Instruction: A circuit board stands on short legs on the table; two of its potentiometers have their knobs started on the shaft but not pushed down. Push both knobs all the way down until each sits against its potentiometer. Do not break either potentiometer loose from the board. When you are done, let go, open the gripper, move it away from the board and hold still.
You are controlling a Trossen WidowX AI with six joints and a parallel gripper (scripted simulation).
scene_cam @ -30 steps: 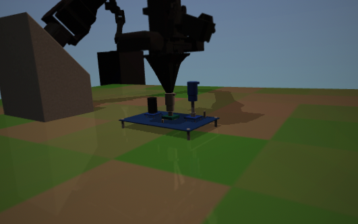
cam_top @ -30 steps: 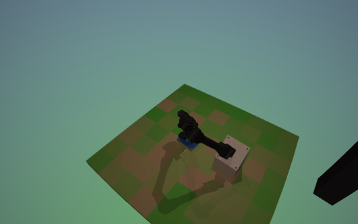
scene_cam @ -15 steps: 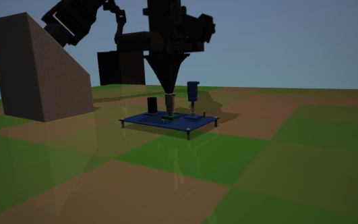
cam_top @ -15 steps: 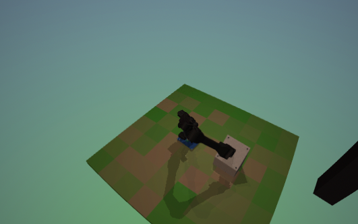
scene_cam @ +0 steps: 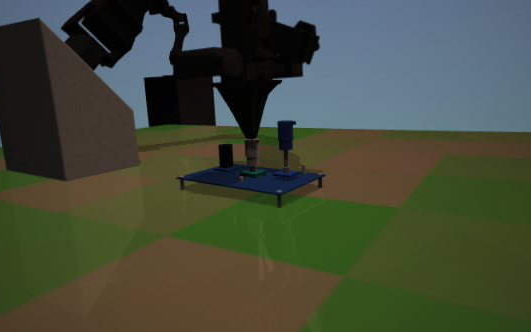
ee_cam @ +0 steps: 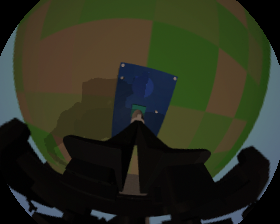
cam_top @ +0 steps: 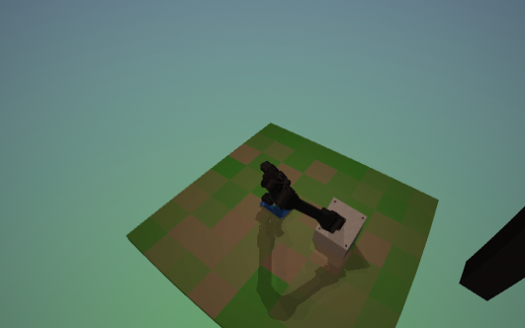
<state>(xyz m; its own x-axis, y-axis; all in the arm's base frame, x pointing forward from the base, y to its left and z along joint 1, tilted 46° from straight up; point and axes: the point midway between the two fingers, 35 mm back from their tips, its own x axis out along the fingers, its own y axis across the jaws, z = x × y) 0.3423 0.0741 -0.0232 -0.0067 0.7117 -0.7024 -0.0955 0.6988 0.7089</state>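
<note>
My gripper tip is 5 cm short of the blue knob, 1 cm to the right of it and 1 cm below it.
</note>
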